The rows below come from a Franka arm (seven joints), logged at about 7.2 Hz.
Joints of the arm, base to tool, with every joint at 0 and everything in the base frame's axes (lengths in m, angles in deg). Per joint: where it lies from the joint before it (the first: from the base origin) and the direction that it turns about. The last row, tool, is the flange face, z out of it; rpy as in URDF.
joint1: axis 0 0 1 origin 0.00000 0.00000 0.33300
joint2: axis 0 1 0 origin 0.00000 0.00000 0.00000
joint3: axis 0 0 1 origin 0.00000 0.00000 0.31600
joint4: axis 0 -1 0 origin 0.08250 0.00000 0.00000
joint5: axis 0 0 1 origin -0.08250 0.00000 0.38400
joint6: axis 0 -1 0 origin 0.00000 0.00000 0.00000
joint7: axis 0 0 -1 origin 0.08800 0.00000 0.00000
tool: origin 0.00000 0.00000 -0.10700 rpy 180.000 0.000 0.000
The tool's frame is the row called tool.
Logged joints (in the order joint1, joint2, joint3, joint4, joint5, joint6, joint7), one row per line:
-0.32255, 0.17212, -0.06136, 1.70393, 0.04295, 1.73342, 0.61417
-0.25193, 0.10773, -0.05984, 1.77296, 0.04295, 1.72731, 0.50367
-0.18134, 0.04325, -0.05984, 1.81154, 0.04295, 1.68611, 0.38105
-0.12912, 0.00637, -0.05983, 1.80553, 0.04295, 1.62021, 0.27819
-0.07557, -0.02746, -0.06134, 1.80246, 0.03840, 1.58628, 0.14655
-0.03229, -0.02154, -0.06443, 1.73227, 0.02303, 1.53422, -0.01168
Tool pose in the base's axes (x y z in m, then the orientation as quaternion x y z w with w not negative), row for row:
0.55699, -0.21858, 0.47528, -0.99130, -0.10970, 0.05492, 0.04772
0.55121, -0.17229, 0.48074, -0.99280, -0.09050, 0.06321, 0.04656
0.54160, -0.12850, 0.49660, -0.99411, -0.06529, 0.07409, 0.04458
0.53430, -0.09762, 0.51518, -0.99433, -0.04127, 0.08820, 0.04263
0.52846, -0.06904, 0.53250, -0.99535, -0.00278, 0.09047, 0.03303
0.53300, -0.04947, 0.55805, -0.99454, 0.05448, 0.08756, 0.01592
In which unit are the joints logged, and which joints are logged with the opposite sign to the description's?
The joints are logged in radians. Opposite sign: joint4, joint7.
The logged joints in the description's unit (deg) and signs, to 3 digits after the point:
-18.481, 9.862, -3.516, -97.628, 2.461, 99.318, -35.189
-14.435, 6.172, -3.429, -101.583, 2.461, 98.968, -28.858
-10.390, 2.478, -3.429, -103.794, 2.461, 96.607, -21.833
-7.398, 0.365, -3.428, -103.449, 2.461, 92.831, -15.939
-4.330, -1.573, -3.515, -103.273, 2.200, 90.887, -8.397
-1.850, -1.234, -3.692, -99.252, 1.320, 87.904, 0.669

